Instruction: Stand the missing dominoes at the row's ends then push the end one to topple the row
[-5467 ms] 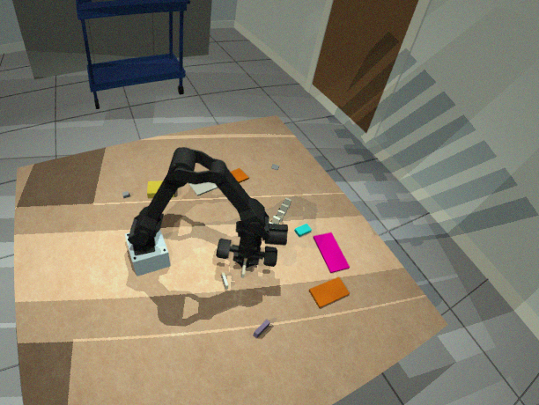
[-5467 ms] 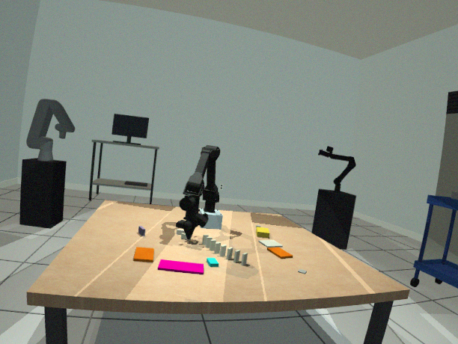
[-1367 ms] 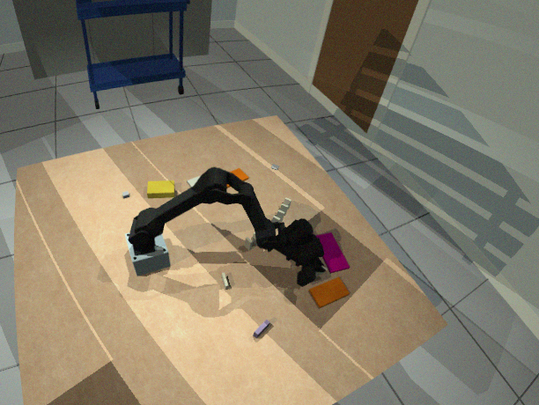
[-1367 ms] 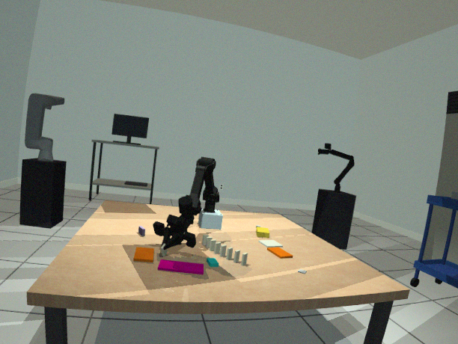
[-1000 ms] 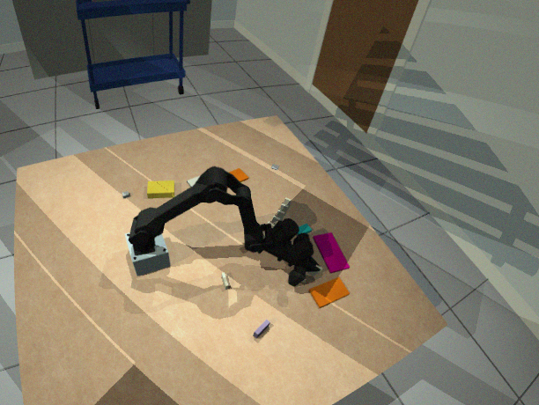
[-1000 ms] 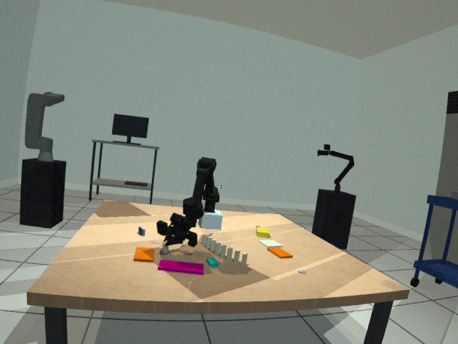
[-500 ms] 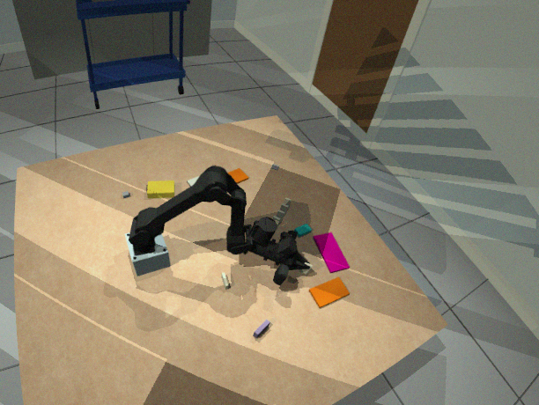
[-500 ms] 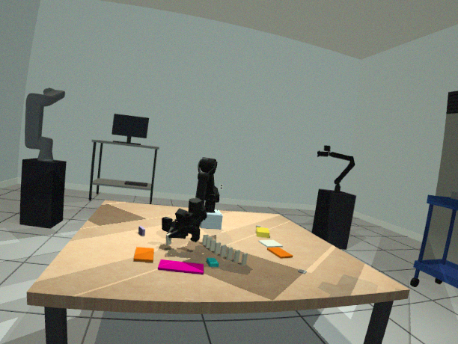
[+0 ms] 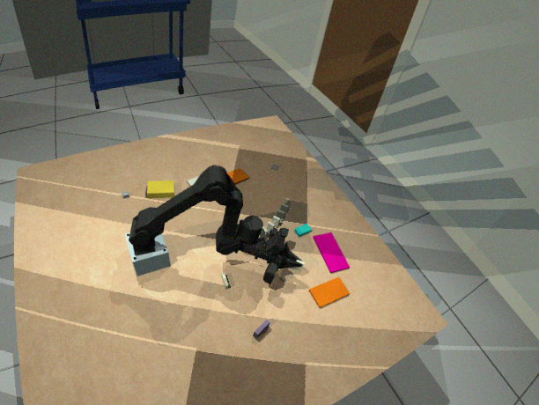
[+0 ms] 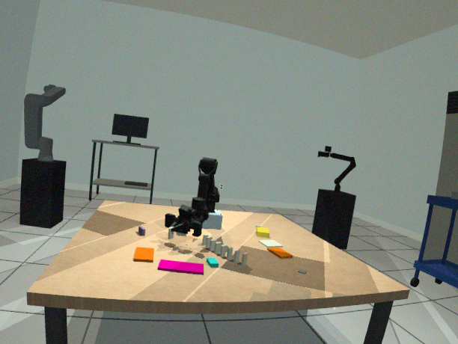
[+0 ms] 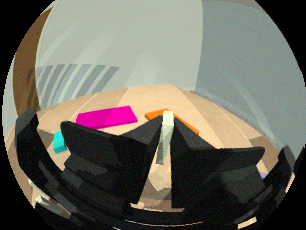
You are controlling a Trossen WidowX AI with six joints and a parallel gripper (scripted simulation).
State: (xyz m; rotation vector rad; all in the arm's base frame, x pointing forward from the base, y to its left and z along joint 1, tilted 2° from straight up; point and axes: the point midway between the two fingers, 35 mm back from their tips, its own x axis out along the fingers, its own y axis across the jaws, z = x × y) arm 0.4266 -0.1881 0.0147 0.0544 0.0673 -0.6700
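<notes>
Right now the orange slab is 9 cm to the right of my gripper tip, 9 cm below it and 8 cm ahead of it. From my gripper tip the other things lie so: teal block (17 cm to the left, 11 cm ahead, 8 cm below); purple block (18 cm behind, 13 cm to the right, 7 cm below); magenta slab (17 cm ahead, 9 cm below, 5 cm to the left).
</notes>
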